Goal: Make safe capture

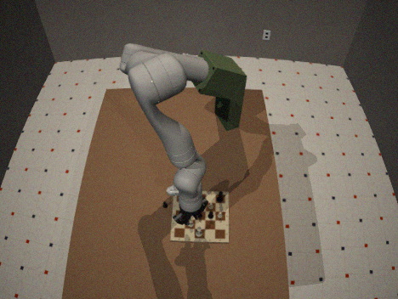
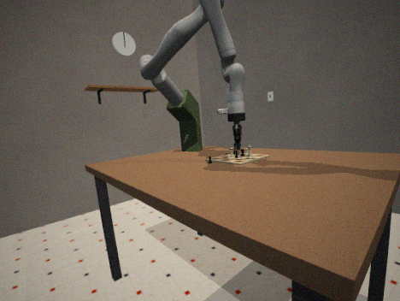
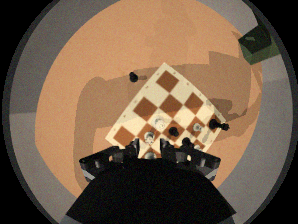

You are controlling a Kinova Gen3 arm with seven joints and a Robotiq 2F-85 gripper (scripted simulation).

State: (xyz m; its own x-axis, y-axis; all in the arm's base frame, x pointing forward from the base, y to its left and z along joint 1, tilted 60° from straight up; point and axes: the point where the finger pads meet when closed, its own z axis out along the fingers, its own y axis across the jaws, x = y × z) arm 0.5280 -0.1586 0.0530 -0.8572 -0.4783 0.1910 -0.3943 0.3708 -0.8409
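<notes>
Right now the chessboard is 3 cm behind my hand, 4 cm to the left of it and 6 cm below it. Round my hand: tall black piece: 8 cm behind, 13 cm to the left, 3 cm below.
</notes>
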